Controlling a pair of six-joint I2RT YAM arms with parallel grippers.
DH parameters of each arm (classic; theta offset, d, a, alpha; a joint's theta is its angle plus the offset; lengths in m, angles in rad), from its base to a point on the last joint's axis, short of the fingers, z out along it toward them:
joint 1: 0 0.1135 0.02 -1.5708
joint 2: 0 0 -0.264 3.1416
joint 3: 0.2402 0 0.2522 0
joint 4: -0.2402 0 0.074 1.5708
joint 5: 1.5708 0 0 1.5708
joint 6: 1.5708 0.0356 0 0
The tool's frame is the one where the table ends.
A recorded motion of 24 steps. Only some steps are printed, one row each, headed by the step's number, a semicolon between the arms.
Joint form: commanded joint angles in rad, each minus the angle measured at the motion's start. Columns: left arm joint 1, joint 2, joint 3, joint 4, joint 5, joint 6; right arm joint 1, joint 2, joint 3, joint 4, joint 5, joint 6.
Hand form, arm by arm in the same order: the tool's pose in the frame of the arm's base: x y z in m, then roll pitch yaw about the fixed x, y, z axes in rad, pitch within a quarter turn. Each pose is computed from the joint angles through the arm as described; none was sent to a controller.
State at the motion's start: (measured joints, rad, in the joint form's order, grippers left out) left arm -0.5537 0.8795 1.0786 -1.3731 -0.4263 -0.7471; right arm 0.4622 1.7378 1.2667 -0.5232 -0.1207 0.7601
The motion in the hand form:
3: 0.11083 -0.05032 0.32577 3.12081 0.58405 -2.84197; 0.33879 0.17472 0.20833 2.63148 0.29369 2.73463
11: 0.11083 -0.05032 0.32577 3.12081 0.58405 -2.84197; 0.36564 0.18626 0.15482 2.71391 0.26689 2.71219
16: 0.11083 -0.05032 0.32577 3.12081 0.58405 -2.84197; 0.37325 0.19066 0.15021 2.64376 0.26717 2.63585
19: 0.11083 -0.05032 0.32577 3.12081 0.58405 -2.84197; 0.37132 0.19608 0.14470 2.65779 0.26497 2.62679
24: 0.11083 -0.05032 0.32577 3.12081 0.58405 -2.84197; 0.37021 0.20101 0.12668 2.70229 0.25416 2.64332
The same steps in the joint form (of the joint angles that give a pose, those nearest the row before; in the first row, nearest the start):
3: 0.0019 -0.0007 -0.0019 -0.0008 -0.0164 -0.0206; 0.0027 0.0618 0.0103 0.0458 -0.0004 0.0702
11: 0.0019 -0.0007 -0.0019 -0.0008 -0.0164 -0.0206; 0.0027 0.2552 0.0649 0.1087 0.0481 0.0942
16: 0.0019 -0.0007 -0.0019 -0.0008 -0.0164 -0.0206; 0.0034 0.2785 0.0648 0.1919 0.0427 0.1652
19: 0.0019 -0.0007 -0.0019 -0.0008 -0.0164 -0.0206; 0.0187 0.2926 0.0648 0.1950 0.0622 0.1862
24: 0.0019 -0.0007 -0.0019 -0.0008 -0.0164 -0.0206; 0.0317 0.3380 0.0649 0.1984 0.0786 0.1858

